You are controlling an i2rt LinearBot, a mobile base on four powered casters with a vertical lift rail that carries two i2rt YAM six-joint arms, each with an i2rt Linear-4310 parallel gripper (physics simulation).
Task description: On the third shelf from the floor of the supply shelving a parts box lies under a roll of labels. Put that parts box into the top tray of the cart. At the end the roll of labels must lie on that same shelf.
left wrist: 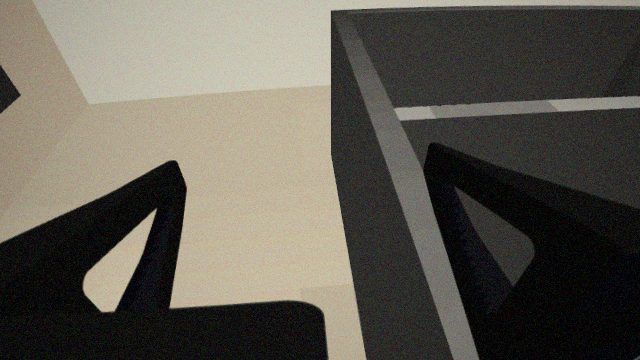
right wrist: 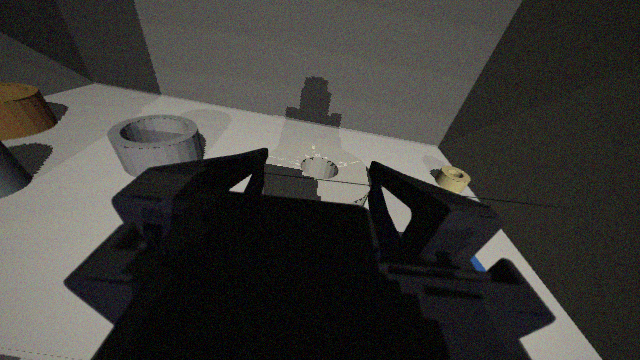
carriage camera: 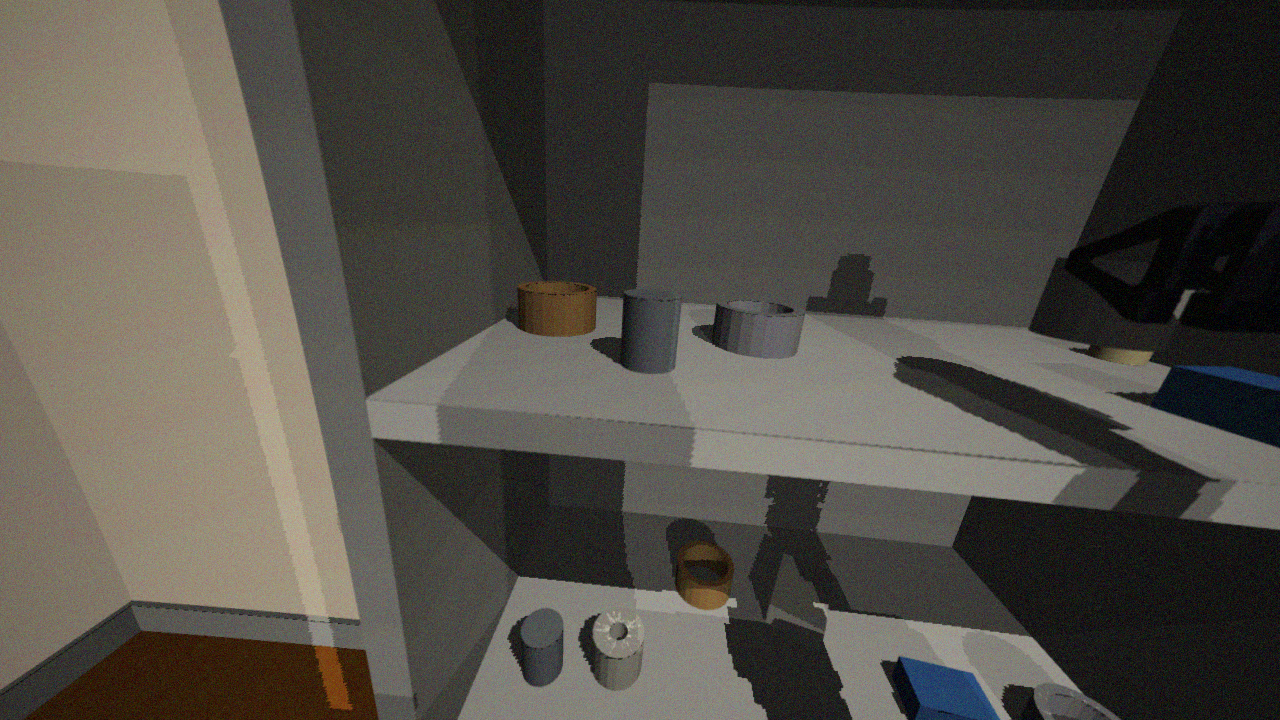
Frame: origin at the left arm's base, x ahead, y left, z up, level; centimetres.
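Seen in the pictures: left gripper, between the fingertips: (left wrist: 305, 164); right gripper, between the fingertips: (right wrist: 319, 163) (carriage camera: 1118, 260).
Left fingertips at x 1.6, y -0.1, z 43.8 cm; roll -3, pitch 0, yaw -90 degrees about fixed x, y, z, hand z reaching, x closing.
Observation:
Pixels of each thing's top centre, then the offset from my left fingertips to it. "pt": a spot on its surface instead. Level surfaces: height alone.
- upper visible shelf, height of its surface: dz -16.1 cm
- blue parts box, a spot on its surface: (carriage camera: 1224, 402) pt dx +24.6, dy -79.9, dz -13.9 cm
- shelving's side panel, a spot on its surface: (left wrist: 400, 165) pt dx +16.5, dy -11.1, dz +17.6 cm
- grey ring, centre of its top: (carriage camera: 759, 306) (right wrist: 156, 129) dx +38.7, dy -45.8, dz -11.3 cm
- small yellow roll, centre of its top: (carriage camera: 1124, 340) (right wrist: 455, 173) dx +45.1, dy -93.5, dz -13.6 cm
- pale roll, centre of its top: (carriage camera: 618, 630) dx +31.1, dy -32.1, dz -55.8 cm
- blue box, centre of its top: (carriage camera: 947, 688) dx +30.0, dy -75.3, dz -57.8 cm
My right gripper (right wrist: 319, 163) (carriage camera: 1105, 279) is shut on the white roll of labels (right wrist: 345, 173), whose round hole shows between the fingertips. It holds the roll above the upper visible shelf (carriage camera: 850, 402) (right wrist: 60, 240). The blue parts box (carriage camera: 1224, 402) lies on that shelf at the right edge of the carriage view, apart from the roll. A small blue piece of the box (right wrist: 477, 264) shows behind the right gripper in the right wrist view. My left gripper (left wrist: 305, 164) is open and empty, in front of the shelving's side panel (left wrist: 400, 165). The cart does not show.
The upper shelf also bears an orange ring (carriage camera: 556, 308), a grey cylinder (carriage camera: 650, 331), a grey ring (carriage camera: 757, 331) (right wrist: 160, 155) and a small yellow roll (carriage camera: 1121, 354) (right wrist: 452, 180). The lower shelf bears a grey cylinder (carriage camera: 542, 649), a pale roll (carriage camera: 617, 662), an orange ring (carriage camera: 705, 591) and a blue box (carriage camera: 947, 687).

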